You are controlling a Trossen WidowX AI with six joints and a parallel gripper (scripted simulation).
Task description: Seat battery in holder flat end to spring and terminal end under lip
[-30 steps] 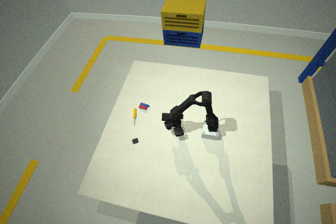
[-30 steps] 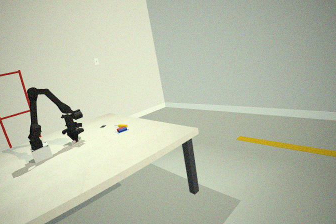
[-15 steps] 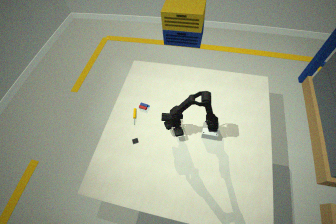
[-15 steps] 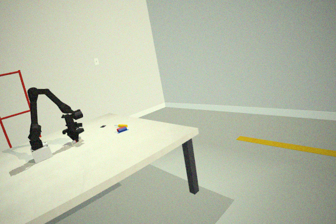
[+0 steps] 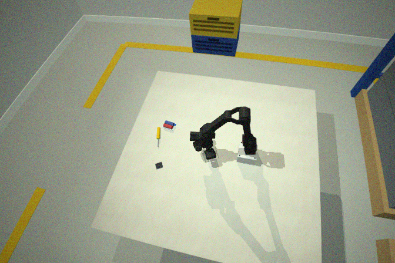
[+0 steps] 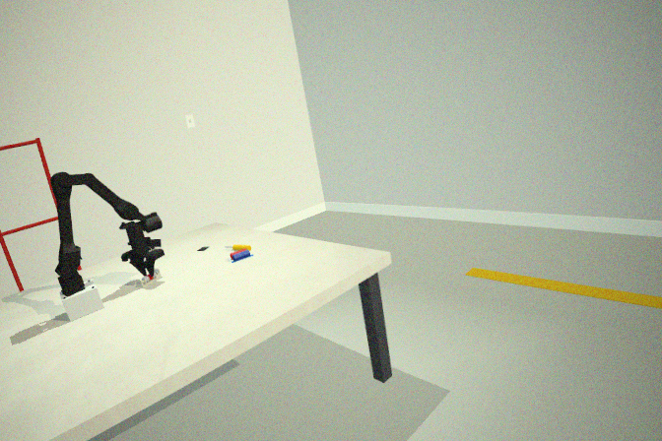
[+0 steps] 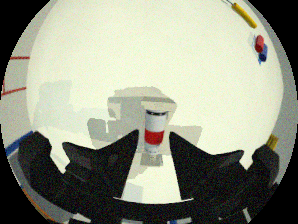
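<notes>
The battery lies right at my gripper tip. Also, from my gripper tip: dark square: 320 mm ahead, 100 mm to the left, 20 mm below; yellow screwdriver: 350 mm ahead, 110 mm to the right, 10 mm below.
</notes>
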